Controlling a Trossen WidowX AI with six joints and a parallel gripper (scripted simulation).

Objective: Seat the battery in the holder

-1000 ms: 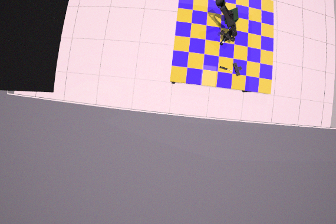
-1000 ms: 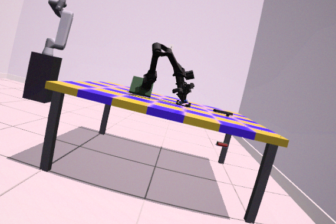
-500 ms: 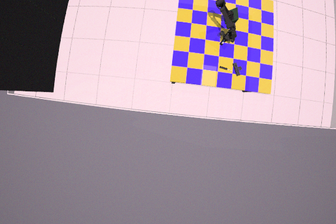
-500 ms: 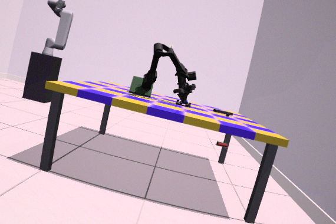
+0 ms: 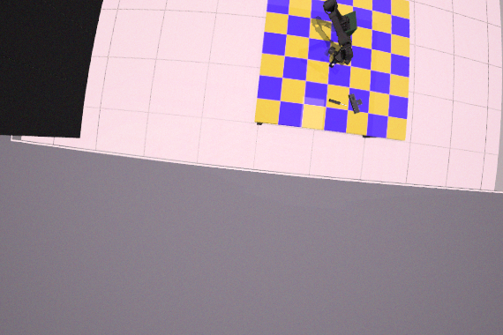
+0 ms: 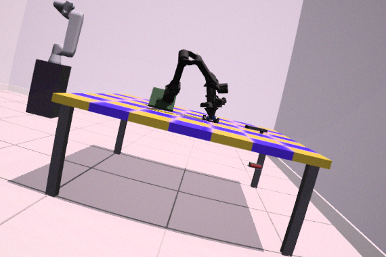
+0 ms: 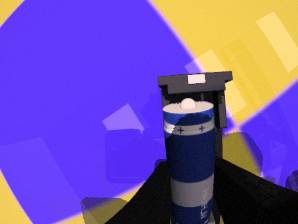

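Right now the battery is 10 mm above my gripper tip.
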